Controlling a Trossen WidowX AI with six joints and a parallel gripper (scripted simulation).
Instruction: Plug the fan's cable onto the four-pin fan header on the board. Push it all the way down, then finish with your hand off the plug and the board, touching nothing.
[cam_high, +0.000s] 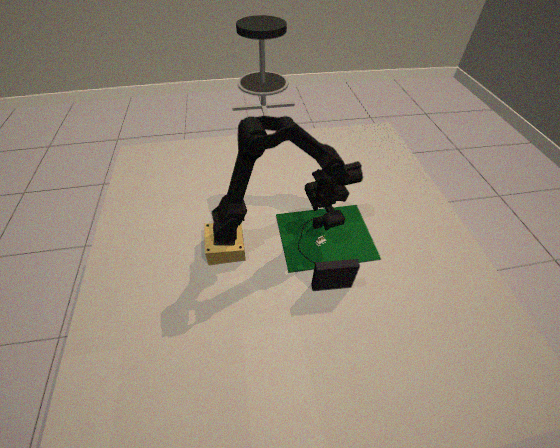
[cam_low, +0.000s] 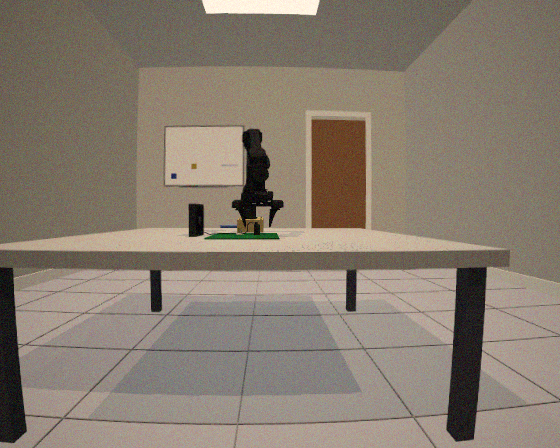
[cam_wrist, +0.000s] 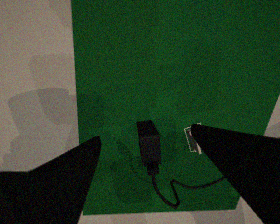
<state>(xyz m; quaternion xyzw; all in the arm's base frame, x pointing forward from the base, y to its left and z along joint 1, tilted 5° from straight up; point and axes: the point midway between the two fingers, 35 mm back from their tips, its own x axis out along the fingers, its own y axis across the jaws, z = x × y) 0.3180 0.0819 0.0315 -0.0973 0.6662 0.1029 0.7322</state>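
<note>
Right now my gripper tip is 1 cm past the dark fan plug and 1 cm above it. Also, from my gripper tip: green board: 5 cm to the right, 5 cm below, 1 cm ahead; then white four-pin header: 7 cm to the right, 3 cm below, 1 cm behind; then black fan: 23 cm to the right, 3 cm above.
</note>
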